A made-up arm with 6 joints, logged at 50 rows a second.
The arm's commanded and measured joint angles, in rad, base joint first. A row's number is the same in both.
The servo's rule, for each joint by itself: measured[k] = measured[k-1] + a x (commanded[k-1-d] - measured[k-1]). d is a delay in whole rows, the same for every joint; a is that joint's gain. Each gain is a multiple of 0.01, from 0.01 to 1. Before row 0 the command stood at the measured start. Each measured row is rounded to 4 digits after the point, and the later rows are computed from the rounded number. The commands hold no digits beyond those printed.
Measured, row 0:
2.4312 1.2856 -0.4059 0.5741 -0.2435 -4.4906
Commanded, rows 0 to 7:
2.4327 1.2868 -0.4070 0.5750 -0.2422 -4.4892
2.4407 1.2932 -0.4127 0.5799 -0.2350 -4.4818
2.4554 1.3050 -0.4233 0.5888 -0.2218 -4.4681
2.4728 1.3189 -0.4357 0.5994 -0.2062 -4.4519
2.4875 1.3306 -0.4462 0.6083 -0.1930 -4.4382
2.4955 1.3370 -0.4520 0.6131 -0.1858 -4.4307
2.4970 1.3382 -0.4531 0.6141 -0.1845 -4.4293
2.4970 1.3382 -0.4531 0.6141 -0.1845 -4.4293
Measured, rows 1 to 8:
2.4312 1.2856 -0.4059 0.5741 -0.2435 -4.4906
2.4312 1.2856 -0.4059 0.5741 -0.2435 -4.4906
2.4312 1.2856 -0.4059 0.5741 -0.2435 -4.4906
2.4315 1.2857 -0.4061 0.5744 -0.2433 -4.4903
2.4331 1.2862 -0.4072 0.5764 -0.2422 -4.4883
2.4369 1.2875 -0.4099 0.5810 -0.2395 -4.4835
2.4430 1.2897 -0.4143 0.5878 -0.2352 -4.4759
2.4506 1.2926 -0.4197 0.5954 -0.2297 -4.4669
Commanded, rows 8 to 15:
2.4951 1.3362 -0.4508 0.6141 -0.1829 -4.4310
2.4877 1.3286 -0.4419 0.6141 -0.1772 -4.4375
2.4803 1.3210 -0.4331 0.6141 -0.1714 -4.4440
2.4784 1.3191 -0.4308 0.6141 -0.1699 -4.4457
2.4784 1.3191 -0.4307 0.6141 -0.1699 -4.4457
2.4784 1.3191 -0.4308 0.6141 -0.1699 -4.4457
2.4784 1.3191 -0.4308 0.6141 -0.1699 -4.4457
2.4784 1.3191 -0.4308 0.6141 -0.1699 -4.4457
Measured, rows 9 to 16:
2.4582 1.2957 -0.4252 0.6019 -0.2240 -4.4582
2.4648 1.2987 -0.4299 0.6064 -0.2189 -4.4513
2.4703 1.3015 -0.4338 0.6092 -0.2144 -4.4460
2.4745 1.3039 -0.4367 0.6110 -0.2103 -4.4424
2.4767 1.3056 -0.4376 0.6121 -0.2060 -4.4412
2.4773 1.3067 -0.4368 0.6128 -0.2015 -4.4419
2.4775 1.3076 -0.4358 0.6133 -0.1974 -4.4428
2.4777 1.3084 -0.4349 0.6136 -0.1938 -4.4435

